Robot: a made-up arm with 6 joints.
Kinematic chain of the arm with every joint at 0, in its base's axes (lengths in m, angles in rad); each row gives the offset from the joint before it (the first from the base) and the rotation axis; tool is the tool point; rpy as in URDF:
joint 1: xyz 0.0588 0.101 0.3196 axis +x
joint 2: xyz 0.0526 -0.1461 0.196 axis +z
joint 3: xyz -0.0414 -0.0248 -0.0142 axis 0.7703 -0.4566 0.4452
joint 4: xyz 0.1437 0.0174 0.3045 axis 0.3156 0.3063 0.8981
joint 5: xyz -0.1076 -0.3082 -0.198 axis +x
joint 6: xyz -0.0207 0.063 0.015 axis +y
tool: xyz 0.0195 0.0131 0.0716 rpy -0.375 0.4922 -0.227
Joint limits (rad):
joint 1: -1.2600..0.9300
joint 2: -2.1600..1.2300
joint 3: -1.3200..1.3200
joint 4: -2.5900..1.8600
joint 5: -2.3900..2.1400
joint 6: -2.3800..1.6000
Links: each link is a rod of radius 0.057 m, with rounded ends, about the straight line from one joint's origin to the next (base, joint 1, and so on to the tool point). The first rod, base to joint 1, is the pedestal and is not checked.
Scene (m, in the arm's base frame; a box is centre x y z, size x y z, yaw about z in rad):
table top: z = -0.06
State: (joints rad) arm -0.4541 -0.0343 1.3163 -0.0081 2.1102 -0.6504
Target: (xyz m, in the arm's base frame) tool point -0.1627 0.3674 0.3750
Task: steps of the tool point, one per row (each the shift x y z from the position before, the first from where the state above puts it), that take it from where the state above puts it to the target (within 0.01 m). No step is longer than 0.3 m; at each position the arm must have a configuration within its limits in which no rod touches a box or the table.
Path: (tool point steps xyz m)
1: -0.2222 -0.0253 0.0855
2: -0.2168 0.1126 0.0403
3: -0.1355 0.2069 -0.0369
4: -0.0081 0.2242 -0.1026
5: 0.1166 0.1678 -0.1192

